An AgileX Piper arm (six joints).
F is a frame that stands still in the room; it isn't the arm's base.
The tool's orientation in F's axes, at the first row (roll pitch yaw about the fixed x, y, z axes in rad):
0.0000, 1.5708, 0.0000
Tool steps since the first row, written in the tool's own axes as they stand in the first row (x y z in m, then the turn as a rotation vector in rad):
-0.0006, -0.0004, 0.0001, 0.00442, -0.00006, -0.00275
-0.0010, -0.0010, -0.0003, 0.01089, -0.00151, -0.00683
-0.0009, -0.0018, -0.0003, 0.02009, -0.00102, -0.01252
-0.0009, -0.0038, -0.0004, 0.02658, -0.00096, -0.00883
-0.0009, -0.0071, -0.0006, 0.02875, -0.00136, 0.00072
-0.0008, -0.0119, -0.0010, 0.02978, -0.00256, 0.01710
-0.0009, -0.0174, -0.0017, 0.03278, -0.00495, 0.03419
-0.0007, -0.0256, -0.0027, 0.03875, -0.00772, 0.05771
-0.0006, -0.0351, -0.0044, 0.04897, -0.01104, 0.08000
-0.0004, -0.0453, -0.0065, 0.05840, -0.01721, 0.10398
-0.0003, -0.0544, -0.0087, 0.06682, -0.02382, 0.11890
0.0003, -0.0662, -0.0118, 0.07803, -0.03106, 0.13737
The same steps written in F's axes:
0.0001, -0.0004, 0.0006, -0.00275, -0.00006, -0.00442
-0.0003, -0.0010, 0.0010, -0.00683, -0.00151, -0.01089
-0.0003, -0.0018, 0.0009, -0.01252, -0.00102, -0.02009
-0.0004, -0.0038, 0.0009, -0.00883, -0.00096, -0.02658
-0.0006, -0.0071, 0.0009, 0.00072, -0.00136, -0.02875
-0.0010, -0.0119, 0.0008, 0.01710, -0.00256, -0.02978
-0.0017, -0.0174, 0.0009, 0.03419, -0.00495, -0.03278
-0.0027, -0.0256, 0.0007, 0.05771, -0.00772, -0.03875
-0.0044, -0.0351, 0.0006, 0.08000, -0.01104, -0.04897
-0.0065, -0.0453, 0.0004, 0.10398, -0.01721, -0.05840
-0.0087, -0.0544, 0.0003, 0.11890, -0.02382, -0.06682
-0.0118, -0.0662, -0.0003, 0.13737, -0.03106, -0.07803

